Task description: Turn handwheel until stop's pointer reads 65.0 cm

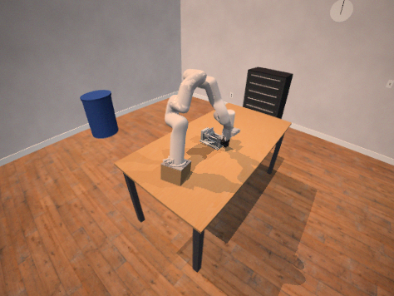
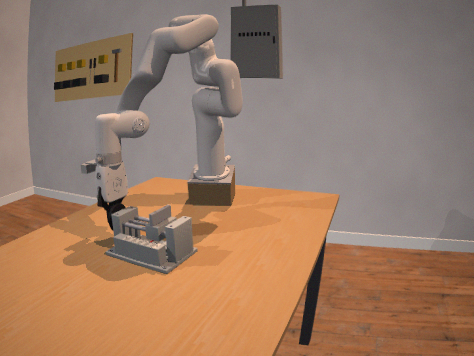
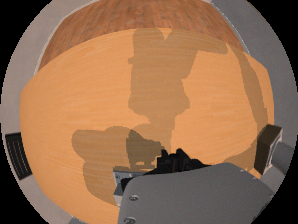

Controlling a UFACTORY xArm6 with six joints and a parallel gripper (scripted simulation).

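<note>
The grey stop fixture is 190 mm to the left of my hand, 20 mm above it and 10 mm ahead of it. The rest, counted from my hand: black handwheel 20 mm to the left.
</note>
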